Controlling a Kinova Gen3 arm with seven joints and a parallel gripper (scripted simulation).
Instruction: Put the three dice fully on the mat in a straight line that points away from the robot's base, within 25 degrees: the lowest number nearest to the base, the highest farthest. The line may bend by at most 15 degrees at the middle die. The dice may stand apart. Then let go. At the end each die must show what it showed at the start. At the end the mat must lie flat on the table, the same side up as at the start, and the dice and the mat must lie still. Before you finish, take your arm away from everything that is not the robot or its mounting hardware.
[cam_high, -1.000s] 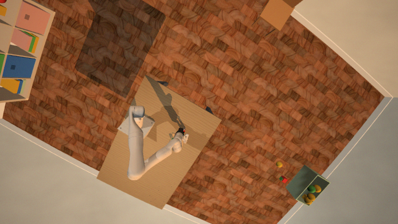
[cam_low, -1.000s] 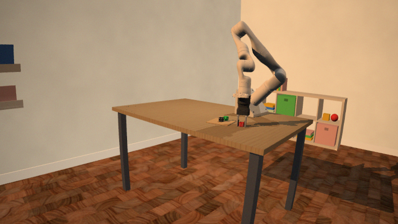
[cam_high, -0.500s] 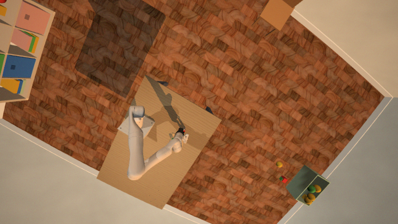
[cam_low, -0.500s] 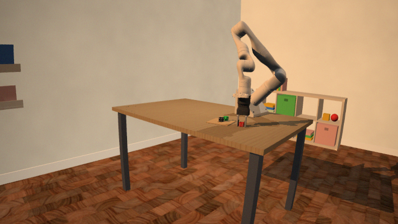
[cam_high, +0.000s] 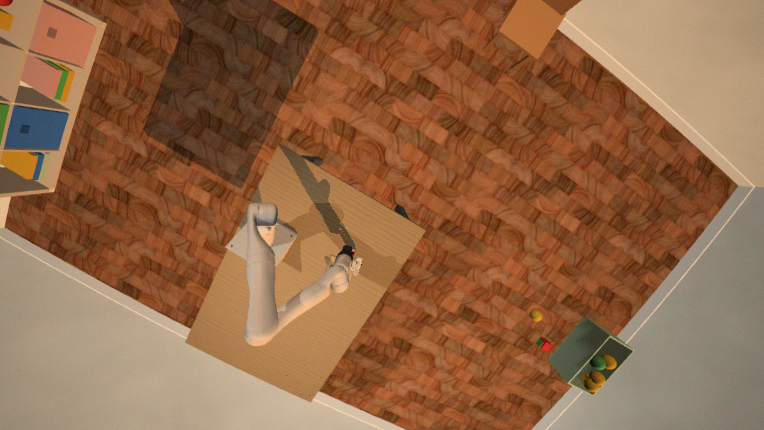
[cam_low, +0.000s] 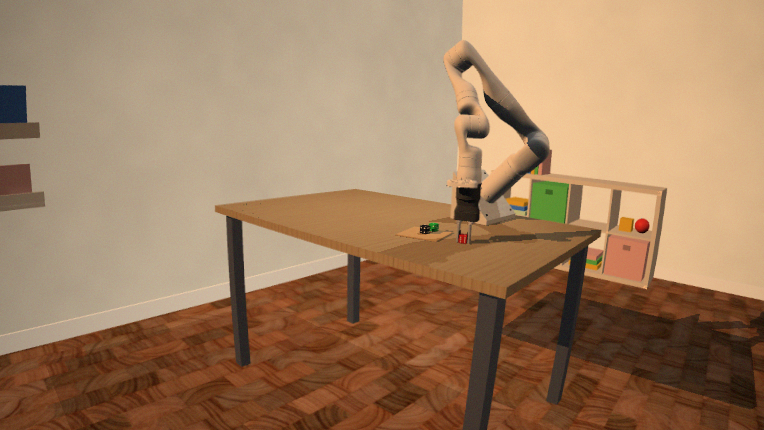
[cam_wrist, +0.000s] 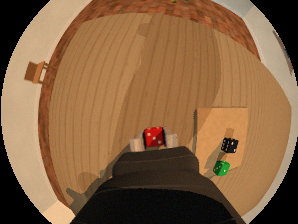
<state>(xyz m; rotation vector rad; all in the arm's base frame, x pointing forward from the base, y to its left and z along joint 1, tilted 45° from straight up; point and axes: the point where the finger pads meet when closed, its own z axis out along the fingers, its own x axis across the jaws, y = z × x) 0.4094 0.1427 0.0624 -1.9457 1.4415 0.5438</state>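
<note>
My hand is 140 mm to the left of the black die. Also, from my hand: red die (10 mm below); green die (50 mm behind, 140 mm to the right); tan mat (140 mm to the right, 20 mm below).
</note>
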